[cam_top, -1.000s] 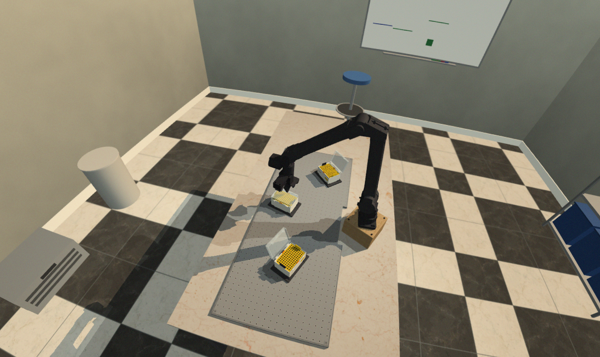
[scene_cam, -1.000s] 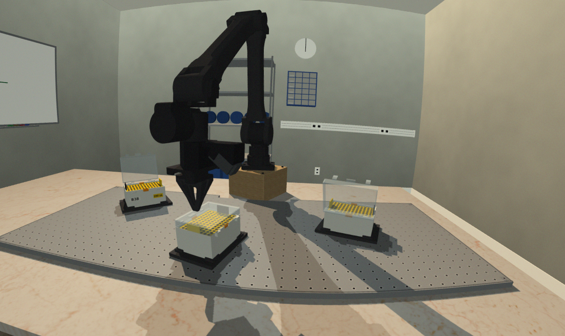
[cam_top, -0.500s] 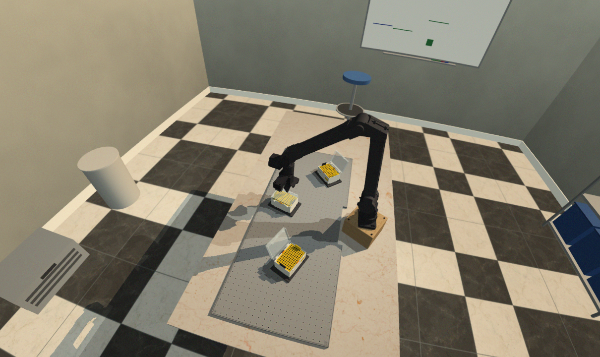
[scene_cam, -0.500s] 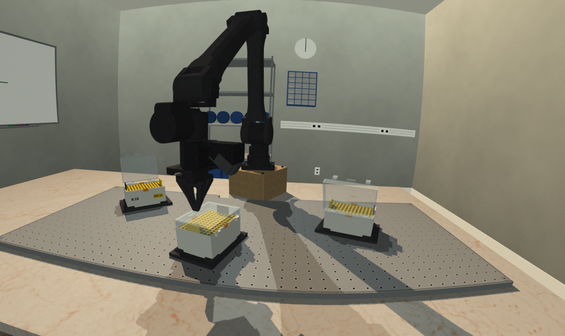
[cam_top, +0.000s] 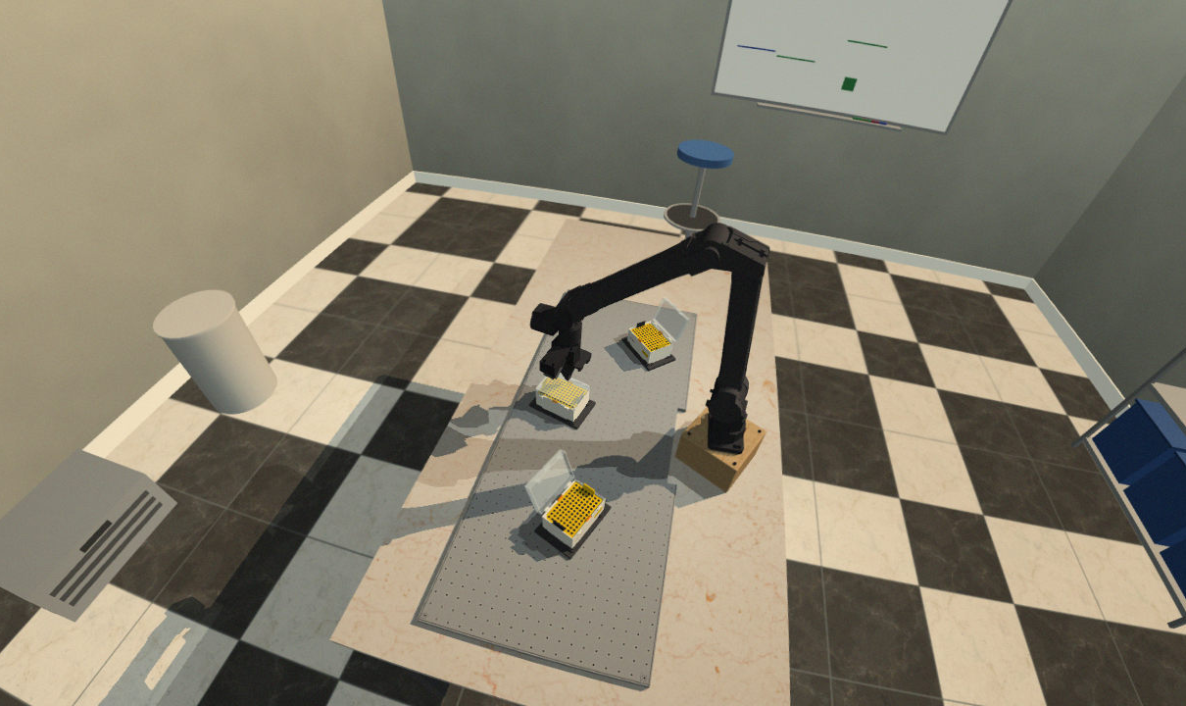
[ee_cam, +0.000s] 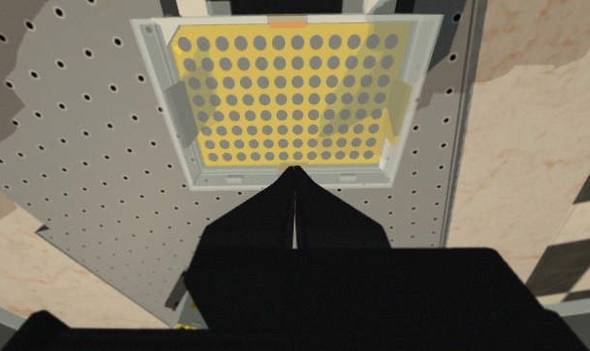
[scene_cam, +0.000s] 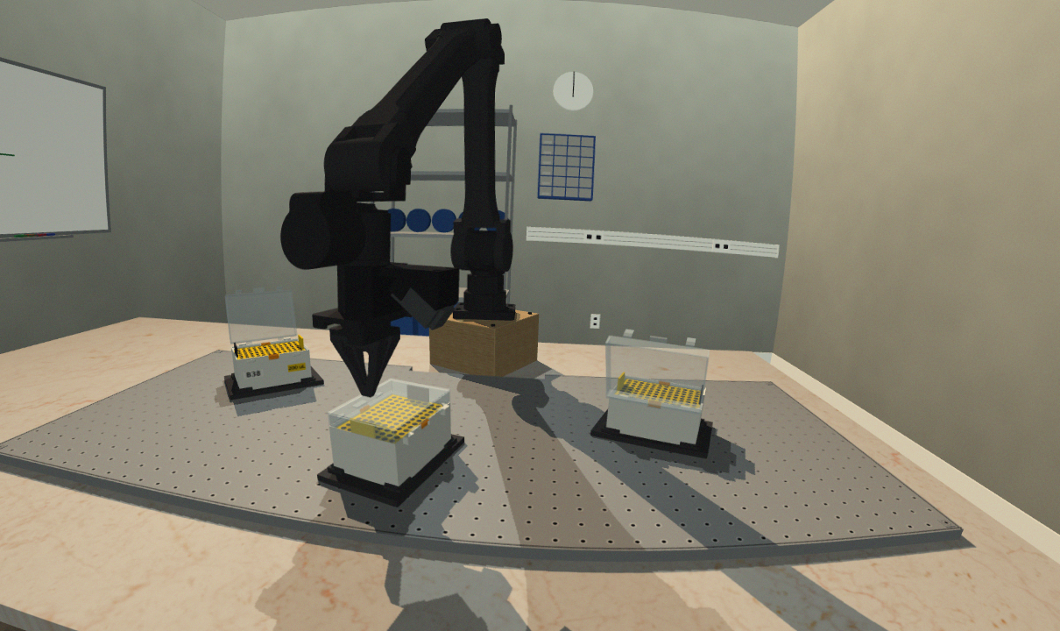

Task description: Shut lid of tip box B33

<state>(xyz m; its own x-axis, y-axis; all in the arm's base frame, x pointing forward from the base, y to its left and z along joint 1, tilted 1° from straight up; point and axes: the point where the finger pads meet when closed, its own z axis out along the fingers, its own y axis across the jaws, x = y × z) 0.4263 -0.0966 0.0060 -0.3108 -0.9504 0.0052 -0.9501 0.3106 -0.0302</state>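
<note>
The tip box lid lies 1 cm ahead of my hand, 3 cm to the left of it and 2 cm below it. Also, from my hand: tip box 21 cm behind, 26 cm to the right, 1 cm below.
</note>
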